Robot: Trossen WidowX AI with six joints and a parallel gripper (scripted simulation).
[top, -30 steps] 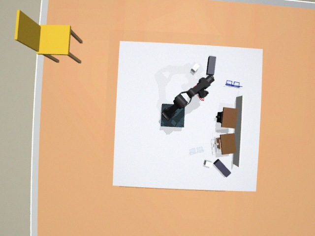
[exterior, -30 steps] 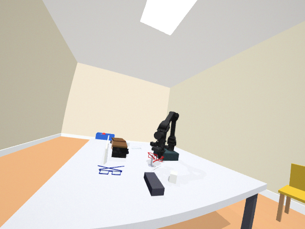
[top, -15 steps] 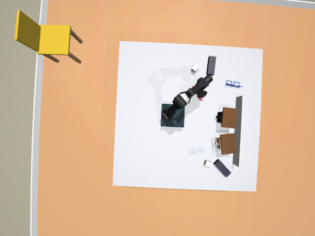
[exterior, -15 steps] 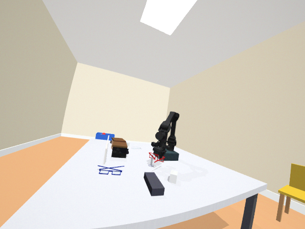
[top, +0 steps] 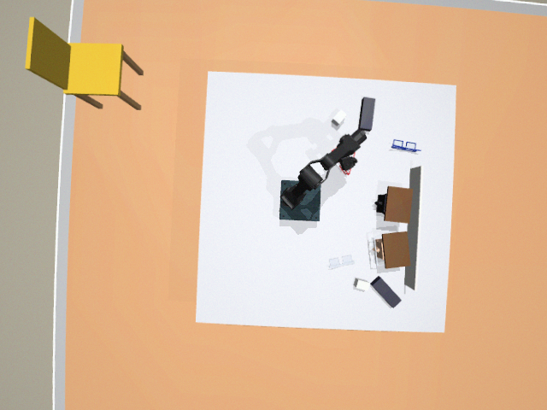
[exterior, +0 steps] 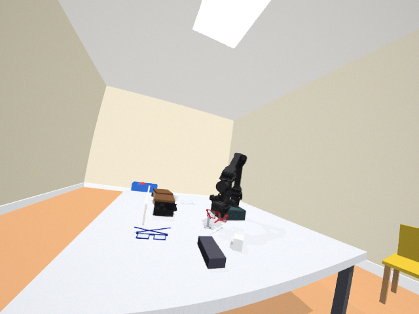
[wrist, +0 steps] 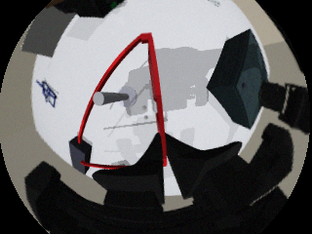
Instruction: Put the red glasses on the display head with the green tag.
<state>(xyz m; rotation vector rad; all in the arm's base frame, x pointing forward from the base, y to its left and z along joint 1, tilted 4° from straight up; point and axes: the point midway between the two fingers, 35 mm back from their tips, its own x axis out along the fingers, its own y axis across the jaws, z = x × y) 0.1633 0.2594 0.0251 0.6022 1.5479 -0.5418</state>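
The upright pin lies 8 cm ahead of my gripper tip and 3 cm below it. Round my gripper tip: grey panel: 47 cm ahead, 24 cm to the right; then dark-faced display head: 32 cm ahead, 16 cm to the right; then skin-toned display head: 37 cm to the right, 36 cm ahead.
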